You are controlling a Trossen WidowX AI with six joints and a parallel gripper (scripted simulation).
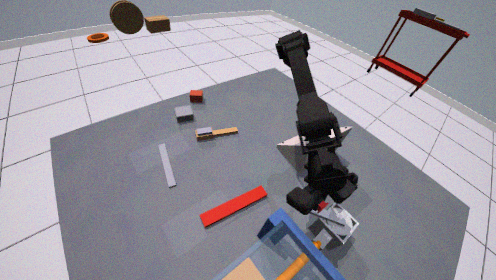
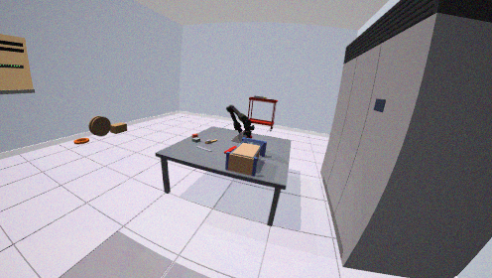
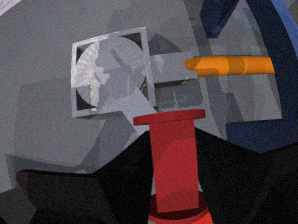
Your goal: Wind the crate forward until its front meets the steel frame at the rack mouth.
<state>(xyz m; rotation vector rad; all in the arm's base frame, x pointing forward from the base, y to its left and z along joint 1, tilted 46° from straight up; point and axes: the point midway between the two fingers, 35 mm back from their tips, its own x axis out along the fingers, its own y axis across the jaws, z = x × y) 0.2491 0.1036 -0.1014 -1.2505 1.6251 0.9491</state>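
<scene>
Right now my gripper tip is 30 mm above the winch handle, 20 mm to the right of it and 20 mm past it. Also, from my gripper tip: red knob (20 mm to the right); hand winch (100 mm below, 70 mm to the left, 60 mm behind); blue frame (110 mm ahead, 60 mm to the left, 30 mm below).
</scene>
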